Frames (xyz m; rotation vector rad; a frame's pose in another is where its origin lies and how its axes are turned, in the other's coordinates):
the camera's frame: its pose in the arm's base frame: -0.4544 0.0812 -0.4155 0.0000 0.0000 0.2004
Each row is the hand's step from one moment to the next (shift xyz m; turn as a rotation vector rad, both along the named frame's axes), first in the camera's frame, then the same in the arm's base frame.
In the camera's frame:
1: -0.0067 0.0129 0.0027 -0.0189 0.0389 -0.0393
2: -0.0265 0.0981 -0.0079 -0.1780 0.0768 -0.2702
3: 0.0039 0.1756 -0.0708 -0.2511 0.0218 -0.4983
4: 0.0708 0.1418 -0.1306 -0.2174 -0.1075 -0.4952
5: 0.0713 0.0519 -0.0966 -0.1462 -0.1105 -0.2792
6: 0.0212 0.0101 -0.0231 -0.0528 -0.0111 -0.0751
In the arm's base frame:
1: -0.0091 0.0113 0.0027 -0.0263 0.0344 -0.0393
2: -0.0455 0.0909 -0.0079 -0.1897 0.0398 -0.2702
3: -0.0311 0.1729 -0.0708 -0.2504 -0.0286 -0.4983
4: 0.0412 0.1531 -0.1306 -0.1917 -0.1486 -0.4952
5: 0.0595 0.0651 -0.0966 -0.1213 -0.1374 -0.2792
6: 0.0188 0.0141 -0.0231 -0.0495 -0.0214 -0.0751

